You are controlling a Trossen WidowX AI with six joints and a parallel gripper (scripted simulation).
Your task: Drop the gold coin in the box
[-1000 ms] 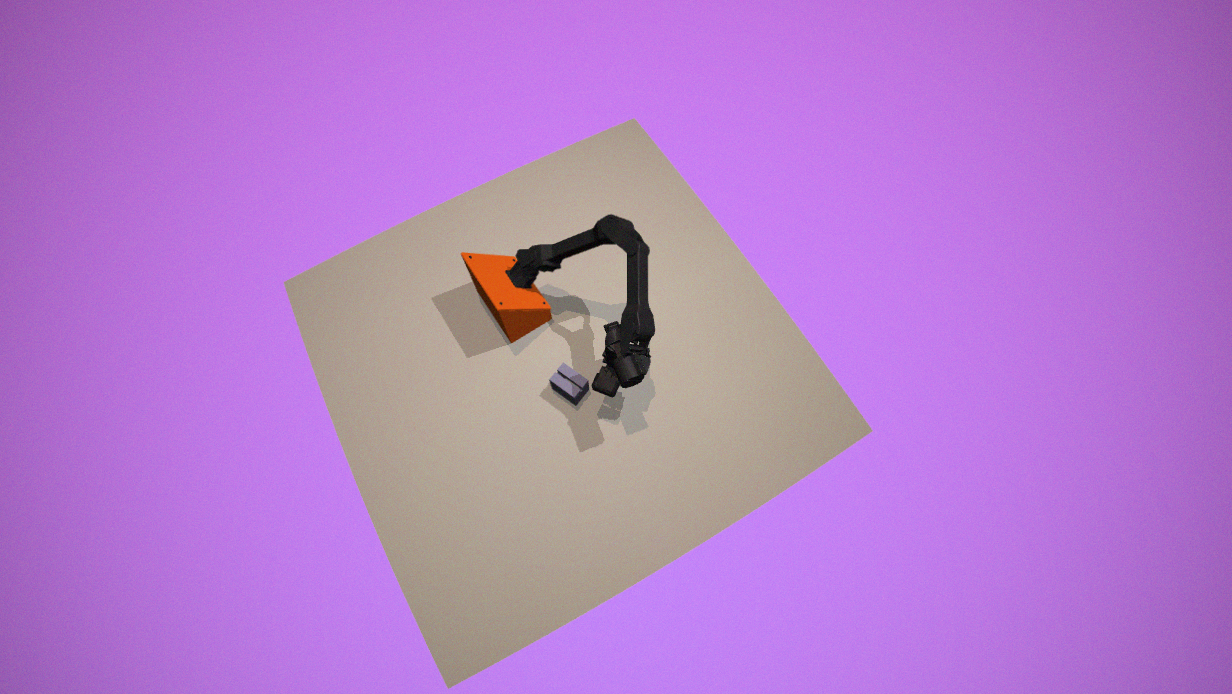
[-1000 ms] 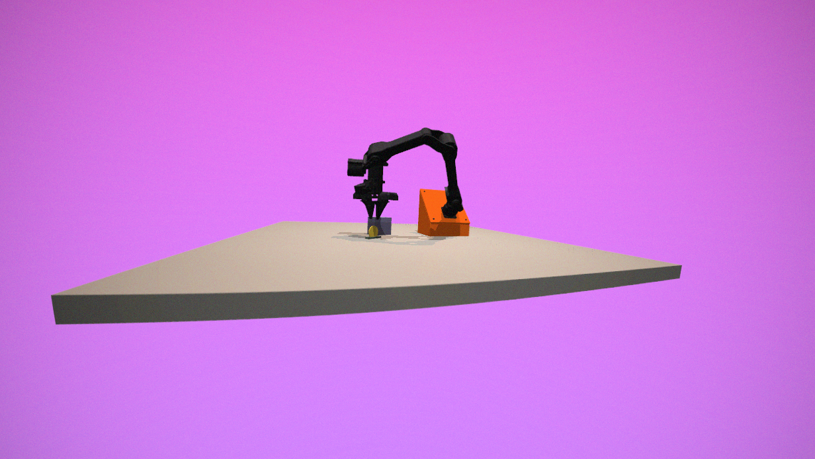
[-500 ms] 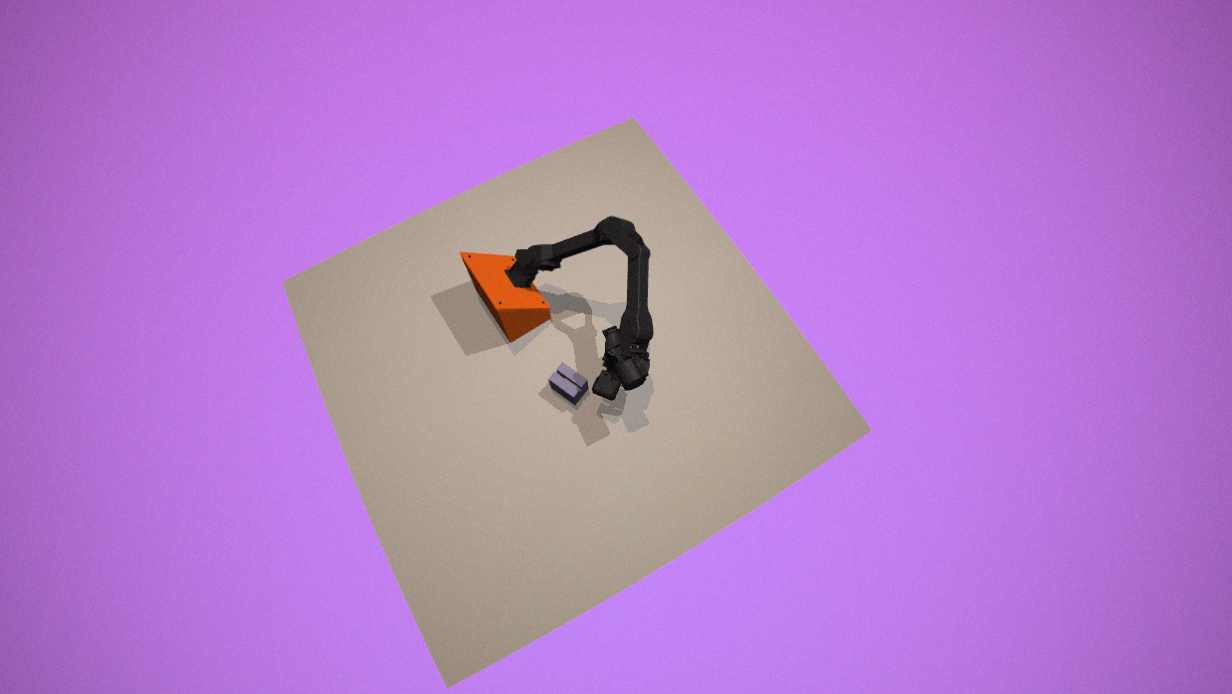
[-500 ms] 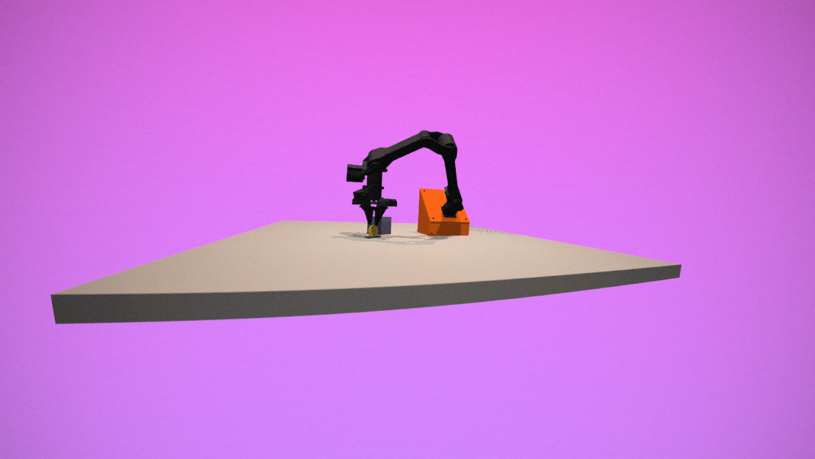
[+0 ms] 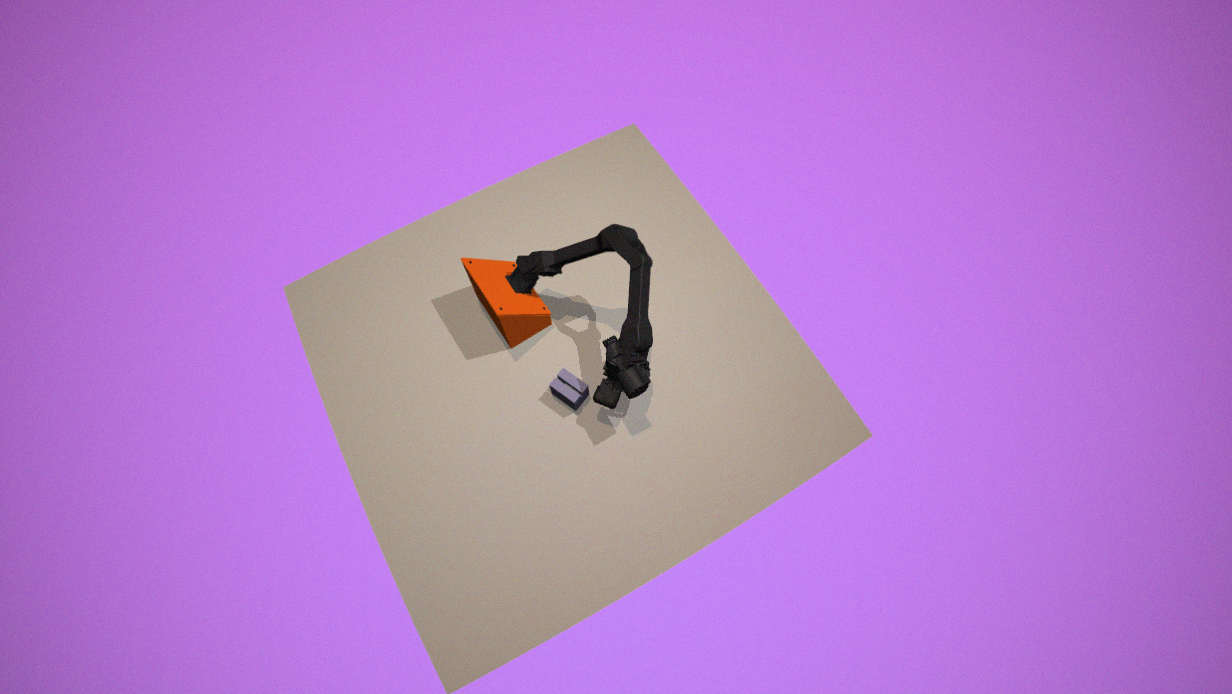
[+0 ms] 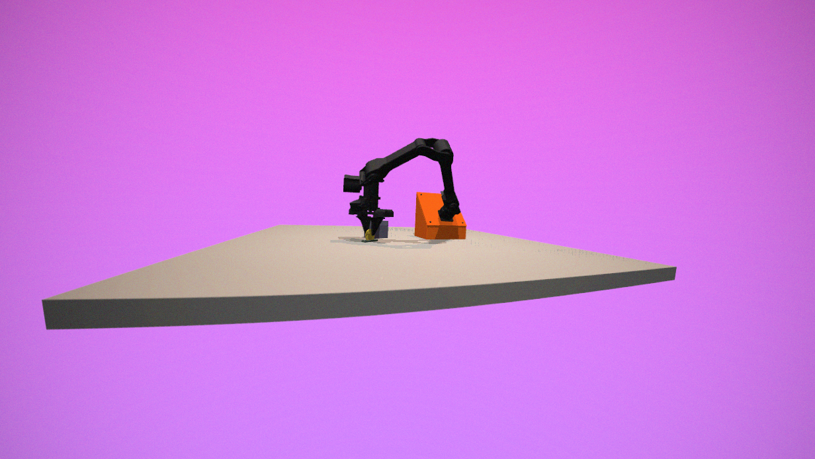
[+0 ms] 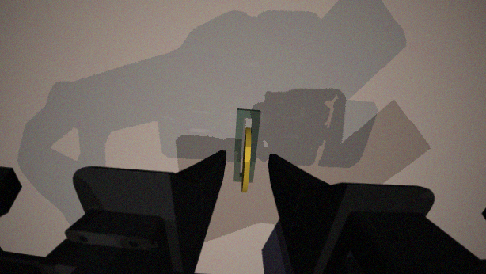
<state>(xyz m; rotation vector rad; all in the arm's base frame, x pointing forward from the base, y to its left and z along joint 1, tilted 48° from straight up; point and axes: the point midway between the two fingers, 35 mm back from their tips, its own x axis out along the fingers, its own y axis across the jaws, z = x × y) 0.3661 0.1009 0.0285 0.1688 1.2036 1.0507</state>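
The gold coin is right at my gripper tip.
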